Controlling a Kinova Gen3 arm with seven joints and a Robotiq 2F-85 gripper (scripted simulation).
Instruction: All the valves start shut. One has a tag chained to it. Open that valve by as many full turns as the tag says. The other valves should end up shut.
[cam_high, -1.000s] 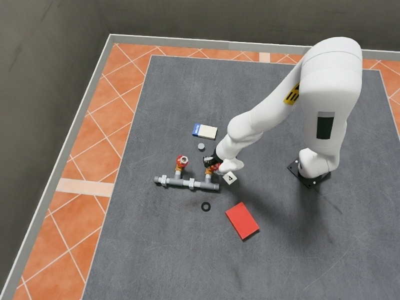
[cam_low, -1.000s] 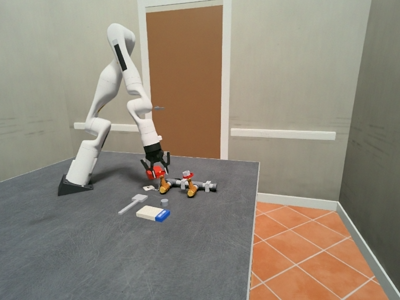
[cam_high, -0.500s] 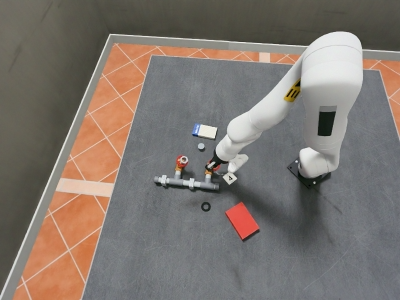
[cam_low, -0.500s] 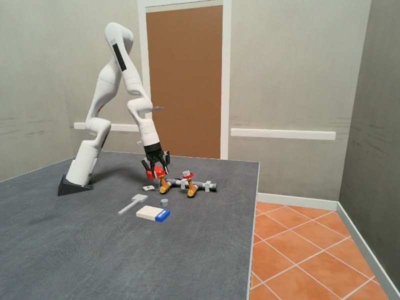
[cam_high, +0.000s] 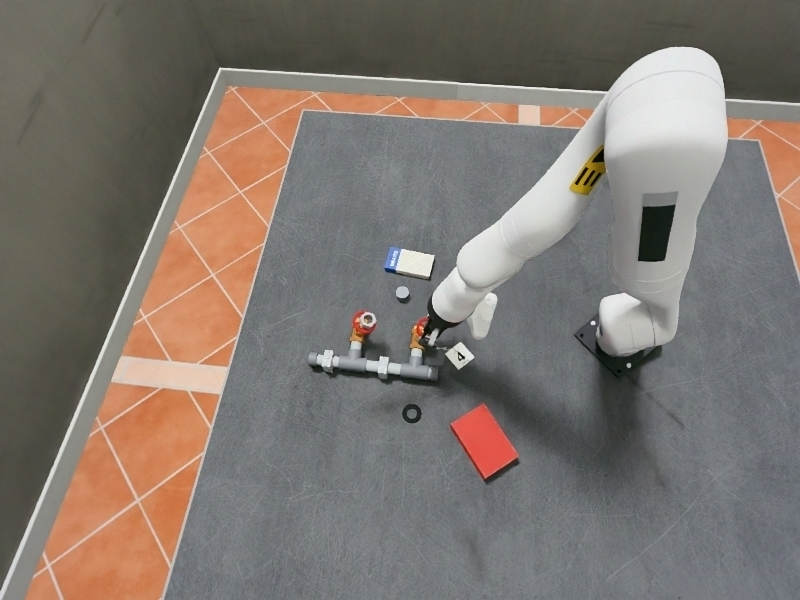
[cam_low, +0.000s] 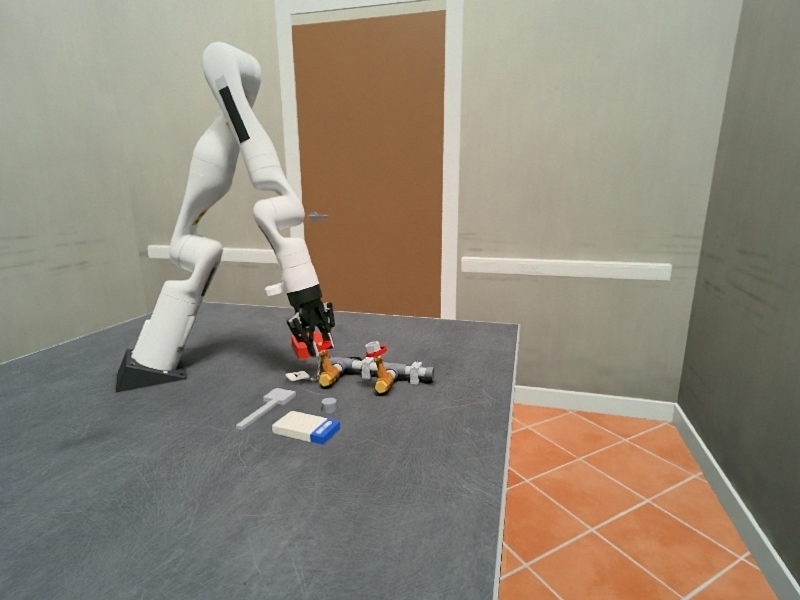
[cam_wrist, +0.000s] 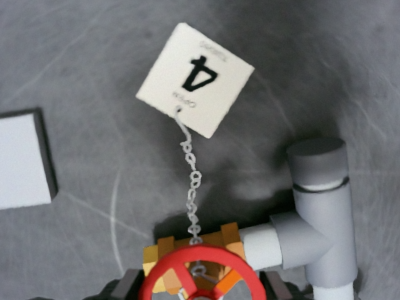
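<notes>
The white tag lies 9 cm below my hand, 7 cm behind it and 2 cm to the left of it. From my hand the other things lie so: grey paddle: 13 cm to the right, 9 cm below, 6 cm behind; blue box: 21 cm to the right, 8 cm below, 5 cm ahead; red block: 20 cm to the left, 12 cm behind, 8 cm below.
</notes>
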